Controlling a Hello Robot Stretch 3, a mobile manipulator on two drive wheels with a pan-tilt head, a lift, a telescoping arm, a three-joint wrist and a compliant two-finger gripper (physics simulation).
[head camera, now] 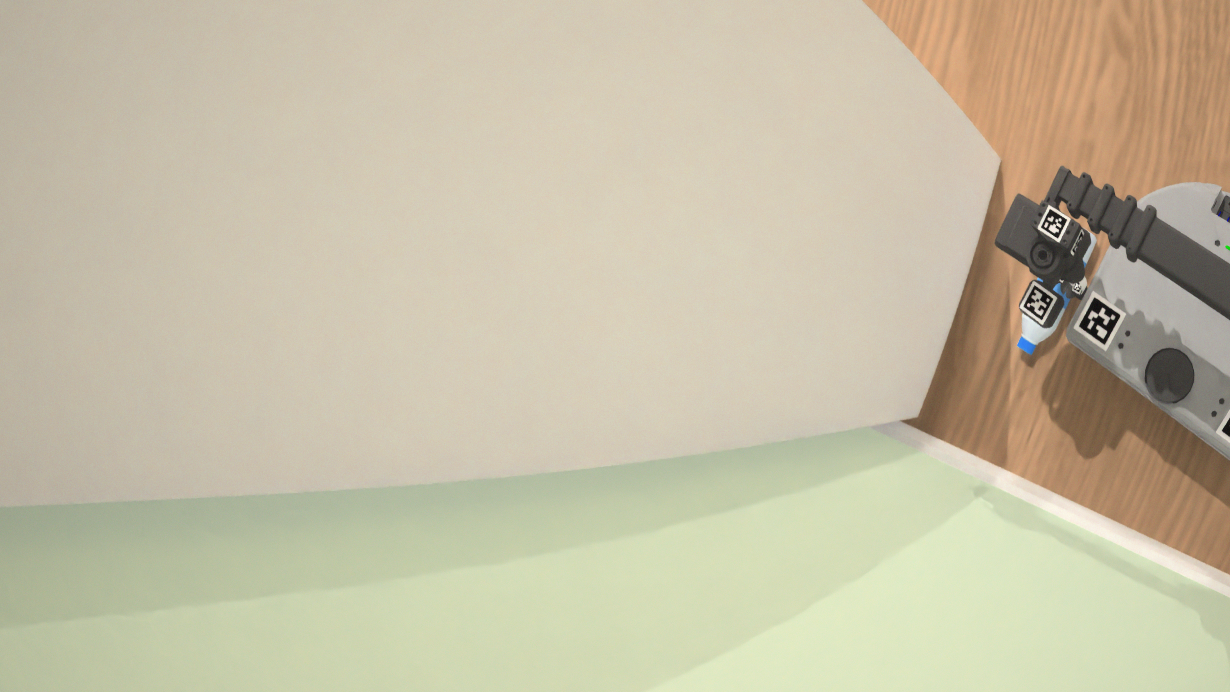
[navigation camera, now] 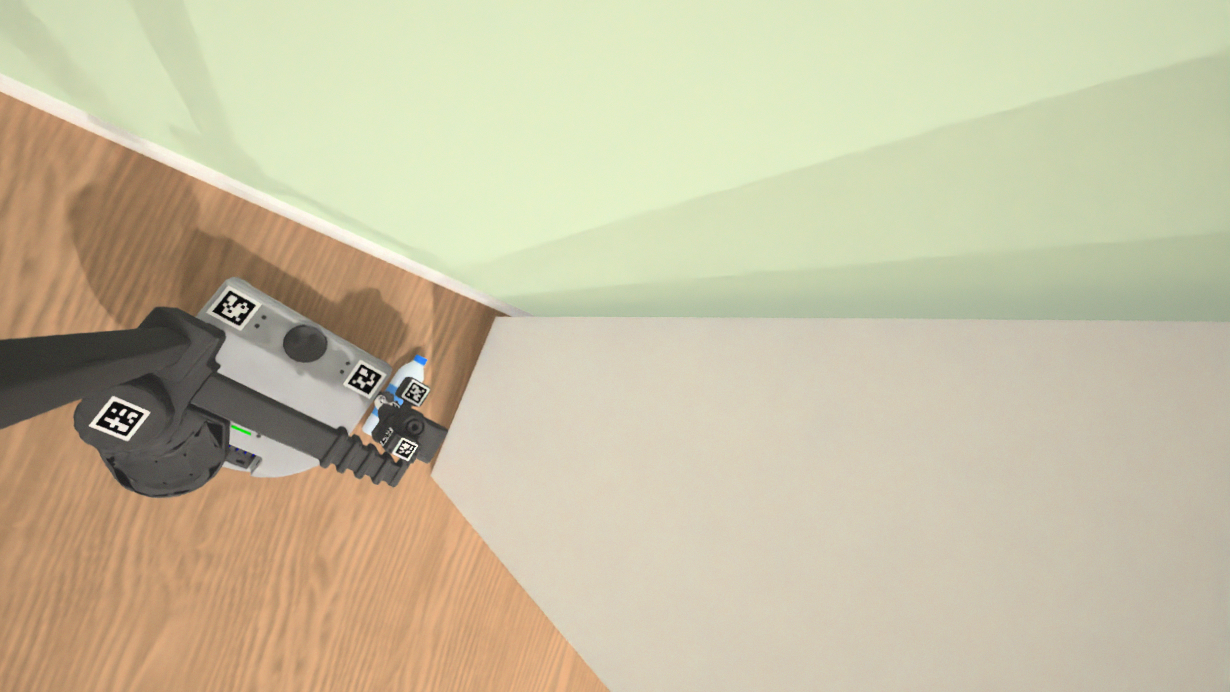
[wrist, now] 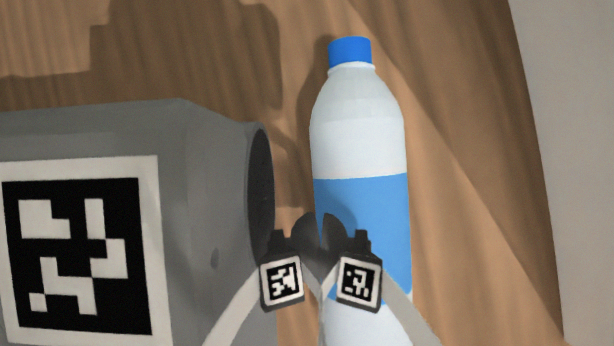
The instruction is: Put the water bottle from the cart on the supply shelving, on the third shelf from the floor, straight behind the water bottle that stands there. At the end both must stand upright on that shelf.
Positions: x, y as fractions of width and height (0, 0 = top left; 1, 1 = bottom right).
Labels:
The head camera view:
white shelving unit: 0.21, 0.37
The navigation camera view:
white shelving unit: 0.55, 0.72
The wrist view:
my gripper: 0.52, 0.68
white shelving unit: 0.91, 0.15

